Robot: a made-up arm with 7 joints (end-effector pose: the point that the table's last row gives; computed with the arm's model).
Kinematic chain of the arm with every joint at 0, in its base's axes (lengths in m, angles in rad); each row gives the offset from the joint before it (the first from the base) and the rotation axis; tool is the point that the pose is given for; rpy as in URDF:
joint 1: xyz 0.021 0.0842 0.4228 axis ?
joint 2: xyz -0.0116 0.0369 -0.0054 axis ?
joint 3: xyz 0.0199 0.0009 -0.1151 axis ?
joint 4: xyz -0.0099 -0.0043 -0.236 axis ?
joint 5: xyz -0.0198 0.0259 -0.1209 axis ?
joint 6: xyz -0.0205 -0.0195 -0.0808 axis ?
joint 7: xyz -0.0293 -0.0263 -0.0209 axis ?
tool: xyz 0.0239 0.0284 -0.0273 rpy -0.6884 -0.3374 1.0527
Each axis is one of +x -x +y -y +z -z.
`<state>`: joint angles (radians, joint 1 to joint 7).
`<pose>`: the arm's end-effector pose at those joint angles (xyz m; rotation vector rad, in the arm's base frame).
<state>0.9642 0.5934 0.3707 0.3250 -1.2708 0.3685 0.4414</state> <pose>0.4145 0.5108 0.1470 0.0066 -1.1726 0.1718</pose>
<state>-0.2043 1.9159 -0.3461 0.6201 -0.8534 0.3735 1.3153</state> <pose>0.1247 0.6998 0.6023 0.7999 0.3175 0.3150</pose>
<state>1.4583 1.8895 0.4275 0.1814 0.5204 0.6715 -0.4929</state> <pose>-0.1410 0.6769 0.4313 -0.6806 1.9338 -1.8270</pose>
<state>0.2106 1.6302 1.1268 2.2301 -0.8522 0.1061 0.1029</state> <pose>0.0479 0.3487 0.6583 -1.7628 1.7247 1.8641</pose>
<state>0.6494 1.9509 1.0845 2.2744 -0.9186 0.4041 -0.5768</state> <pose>-0.0926 0.2737 0.6675 -1.5989 0.7364 1.0346</pose>
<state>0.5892 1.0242 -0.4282 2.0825 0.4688 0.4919 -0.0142</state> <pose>0.3296 0.3051 0.3368 -1.0453 -1.8636 -0.5862</pose>
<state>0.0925 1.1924 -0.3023 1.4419 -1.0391 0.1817 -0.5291</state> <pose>0.2617 0.5064 0.2644 0.5044 -1.3948 -1.7252</pose>
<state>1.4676 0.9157 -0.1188 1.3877 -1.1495 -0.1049 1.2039</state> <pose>0.3513 0.4951 0.6280 0.3672 -1.4047 -0.8647</pose>
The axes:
joint 1: -y
joint 2: +x
joint 3: +z
joint 4: -y
joint 5: +z
joint 6: +y
joint 7: -x

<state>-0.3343 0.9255 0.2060 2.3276 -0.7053 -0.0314 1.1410</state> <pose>0.2082 0.3279 0.2414 -0.5909 -0.6338 -1.3612</pose>
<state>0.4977 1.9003 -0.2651 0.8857 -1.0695 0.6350 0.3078</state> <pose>0.0606 0.6436 0.6694 1.6002 -0.5183 -0.3636</pose>
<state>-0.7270 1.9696 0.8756 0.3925 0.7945 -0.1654 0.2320</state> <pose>0.2496 0.6467 0.5864 0.1200 -2.1276 -0.2561</pose>
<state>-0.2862 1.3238 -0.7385 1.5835 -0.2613 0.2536 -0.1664</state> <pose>0.1374 0.4805 0.1354 -0.4131 -0.7726 -0.9266</pose>
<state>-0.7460 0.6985 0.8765 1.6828 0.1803 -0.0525 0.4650</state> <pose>0.0451 0.4936 0.1821 -0.5424 -1.6954 -0.1361</pose>
